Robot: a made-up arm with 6 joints.
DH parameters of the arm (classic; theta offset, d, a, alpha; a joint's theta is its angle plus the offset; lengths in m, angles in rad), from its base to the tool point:
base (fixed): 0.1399 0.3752 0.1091 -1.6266
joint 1: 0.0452 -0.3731 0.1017 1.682
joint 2: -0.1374 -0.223 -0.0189 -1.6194
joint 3: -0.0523 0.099 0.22 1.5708
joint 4: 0 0.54 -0.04 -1.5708
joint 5: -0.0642 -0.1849 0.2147 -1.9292
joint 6: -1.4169 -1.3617 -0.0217 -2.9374
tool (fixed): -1.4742 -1.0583 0 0
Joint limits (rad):
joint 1: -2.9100..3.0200
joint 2: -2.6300..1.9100
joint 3: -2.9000..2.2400
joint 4: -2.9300..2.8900
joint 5: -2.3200..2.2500
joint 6: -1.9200..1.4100
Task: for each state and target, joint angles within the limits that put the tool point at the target. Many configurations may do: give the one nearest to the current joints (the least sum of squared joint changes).
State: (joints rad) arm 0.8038 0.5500 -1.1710 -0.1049 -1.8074 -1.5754
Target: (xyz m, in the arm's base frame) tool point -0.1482 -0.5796 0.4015
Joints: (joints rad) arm 0.5954 0.4143 -0.9387 -0.1356 -2.3200 -1.1200
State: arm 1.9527 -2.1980 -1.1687 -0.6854 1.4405 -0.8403
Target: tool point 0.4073 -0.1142 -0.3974
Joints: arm 1.6816 -2.6300 -1.3713 0.0980 0.8815 -0.7000
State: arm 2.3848 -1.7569 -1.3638 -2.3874 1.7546 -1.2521
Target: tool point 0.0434 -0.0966 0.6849
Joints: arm 2.7010 -1.1942 -1.5470 -1.8347 1.9328 -1.5870
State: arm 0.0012 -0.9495 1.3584 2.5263 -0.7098 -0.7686
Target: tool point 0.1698 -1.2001 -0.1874
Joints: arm 0.2951 -1.4027 1.3395 2.3120 -0.8741 -0.5842
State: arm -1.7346 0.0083 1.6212 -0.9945 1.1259 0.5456
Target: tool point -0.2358 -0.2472 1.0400
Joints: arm -2.1662 0.4504 0.8800 -1.2186 1.2220 0.4571
